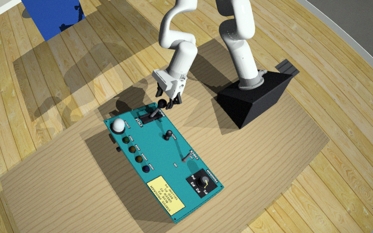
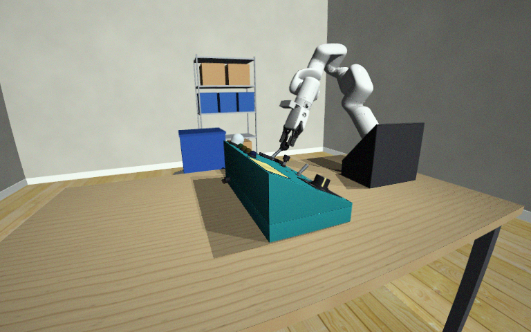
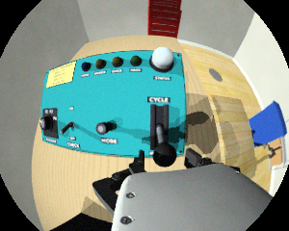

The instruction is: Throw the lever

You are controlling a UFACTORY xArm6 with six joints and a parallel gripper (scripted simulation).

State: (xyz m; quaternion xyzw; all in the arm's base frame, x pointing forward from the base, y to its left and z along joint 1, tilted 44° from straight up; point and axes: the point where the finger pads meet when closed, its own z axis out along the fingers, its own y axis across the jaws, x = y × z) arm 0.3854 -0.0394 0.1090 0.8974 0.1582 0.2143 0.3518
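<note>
My gripper is now 40 mm short of the lever and 40 mm above it. Also, from my hand: grey toggle (30 mm ahead, 250 mm to the left, 60 mm below); then teal console (80 mm ahead, 200 mm to the left, 80 mm below); then rotary selector (20 mm ahead, 380 mm to the left, 50 mm below).
</note>
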